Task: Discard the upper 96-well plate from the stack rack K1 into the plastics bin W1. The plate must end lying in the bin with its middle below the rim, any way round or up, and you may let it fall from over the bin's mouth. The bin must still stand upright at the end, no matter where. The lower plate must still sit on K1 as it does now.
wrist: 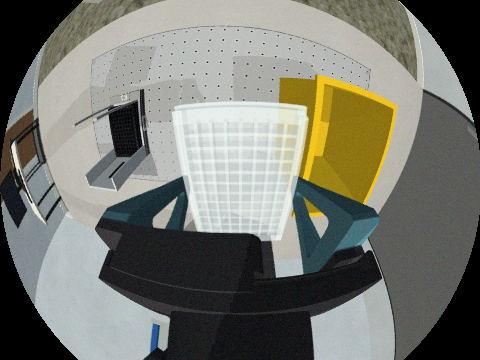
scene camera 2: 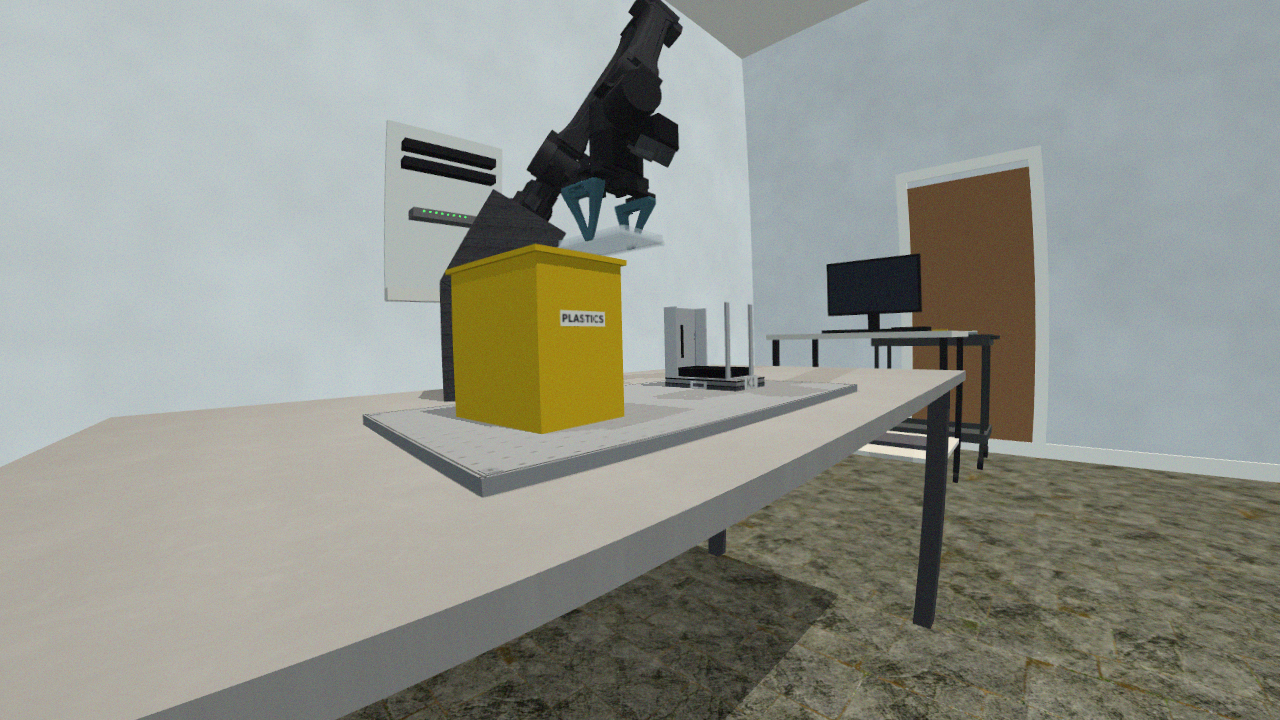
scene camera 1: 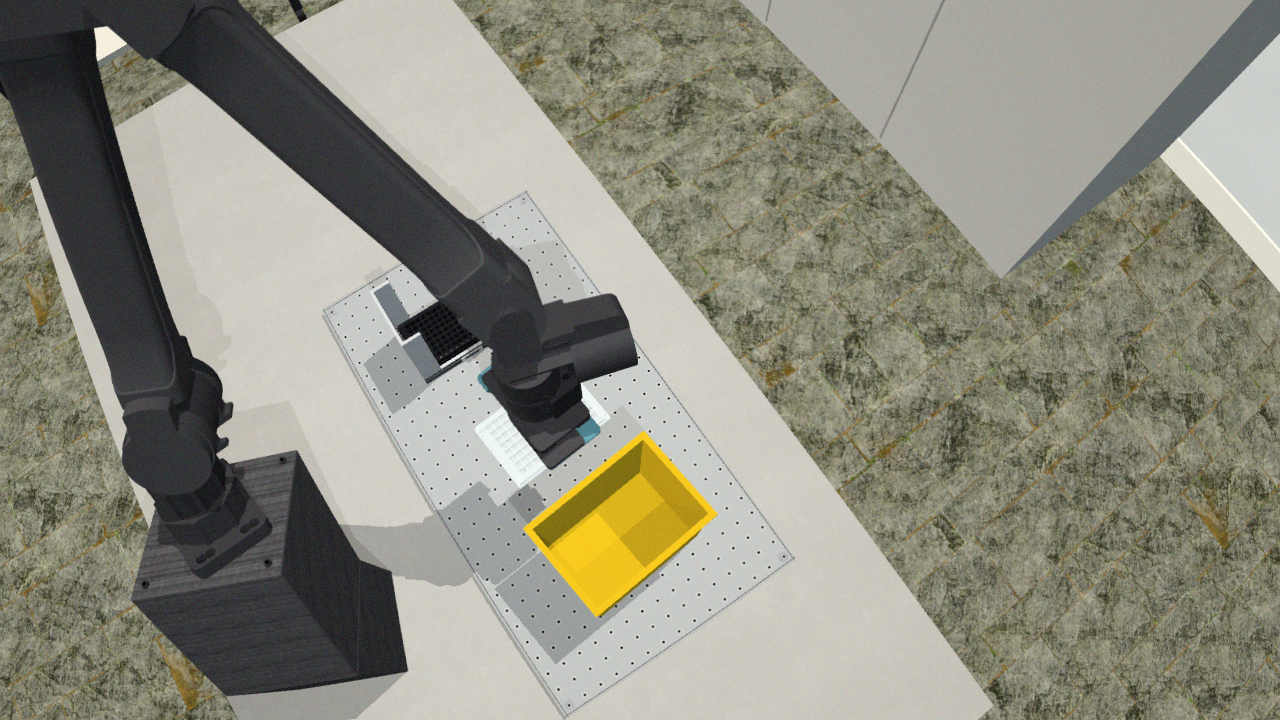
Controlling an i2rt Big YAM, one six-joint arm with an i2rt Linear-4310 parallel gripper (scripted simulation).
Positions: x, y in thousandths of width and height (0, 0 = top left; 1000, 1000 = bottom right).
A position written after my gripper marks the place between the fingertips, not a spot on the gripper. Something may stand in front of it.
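You can find my gripper in scene camera 1 (425, 587), and it's also there in scene camera 2 (478, 341) and in the wrist view (501, 504). There's a yellow plastics bin W1 as well, which you'd see in scene camera 1 (483, 724), in scene camera 2 (420, 460) and in the wrist view (739, 368).
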